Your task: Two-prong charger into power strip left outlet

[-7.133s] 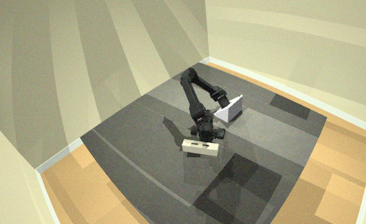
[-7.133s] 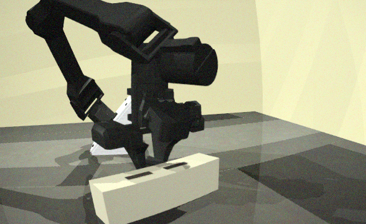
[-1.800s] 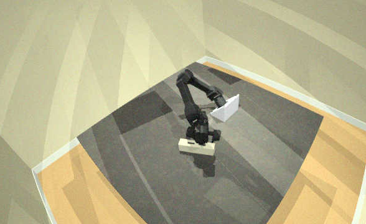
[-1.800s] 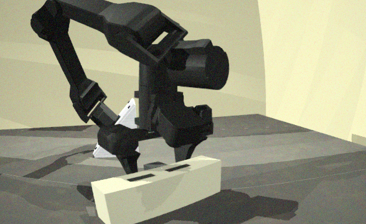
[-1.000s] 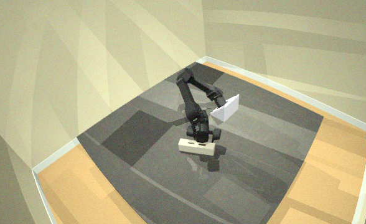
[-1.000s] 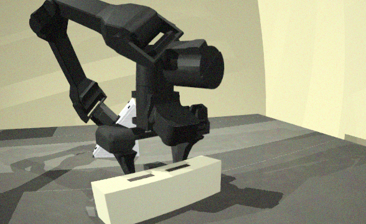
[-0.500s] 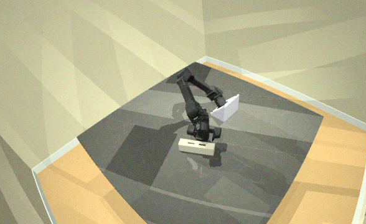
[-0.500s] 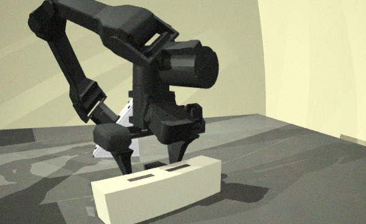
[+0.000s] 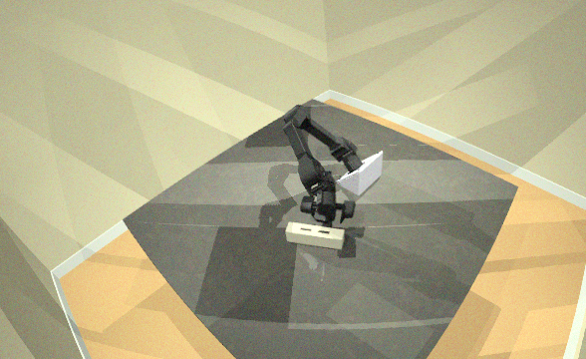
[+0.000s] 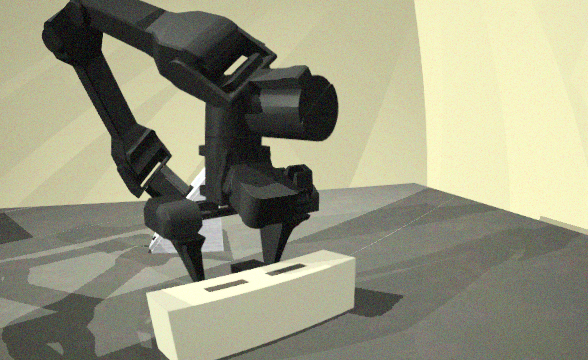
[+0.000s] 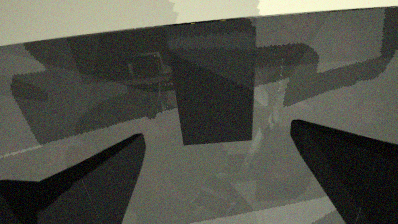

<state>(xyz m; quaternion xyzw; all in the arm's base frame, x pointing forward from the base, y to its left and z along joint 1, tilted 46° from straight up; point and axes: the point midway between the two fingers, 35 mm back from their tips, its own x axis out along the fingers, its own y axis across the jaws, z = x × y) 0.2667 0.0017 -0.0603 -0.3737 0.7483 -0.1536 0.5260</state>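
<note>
Now: gripper tip 50 mm short of the two-prong charger, 20 mm to the right of it and 10 mm below it.
</note>
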